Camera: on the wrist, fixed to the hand. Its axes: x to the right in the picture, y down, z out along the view.
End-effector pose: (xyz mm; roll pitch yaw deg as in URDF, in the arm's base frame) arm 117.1 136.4 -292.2 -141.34 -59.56 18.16
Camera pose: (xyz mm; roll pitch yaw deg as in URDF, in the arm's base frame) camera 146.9 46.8 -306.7 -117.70 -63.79 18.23
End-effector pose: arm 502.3 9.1 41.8 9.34 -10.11 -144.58
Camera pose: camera 556.4 -58.1 0.7 33.35 -6.43 -146.69
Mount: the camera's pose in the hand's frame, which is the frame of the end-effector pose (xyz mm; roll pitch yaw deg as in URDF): -12.3 78.6 -53.0 23.63 3.28 -2.67
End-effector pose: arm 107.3 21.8 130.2 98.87 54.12 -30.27
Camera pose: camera 181.4 25.1 190.5 127.95 56.08 -23.72
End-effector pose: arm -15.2 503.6 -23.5 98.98 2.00 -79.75
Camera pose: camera 22.6 519.9 62.8 122.88 4.12 -76.08
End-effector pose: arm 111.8 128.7 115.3 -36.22 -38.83 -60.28
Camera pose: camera 162.7 104.4 38.1 -9.31 -37.64 -65.45
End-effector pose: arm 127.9 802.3 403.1 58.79 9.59 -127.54
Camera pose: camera 199.5 754.2 444.4 82.79 13.57 -126.08
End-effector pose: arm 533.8 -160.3 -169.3 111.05 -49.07 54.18
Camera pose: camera 471.0 -211.0 -118.1 130.30 -47.60 60.15
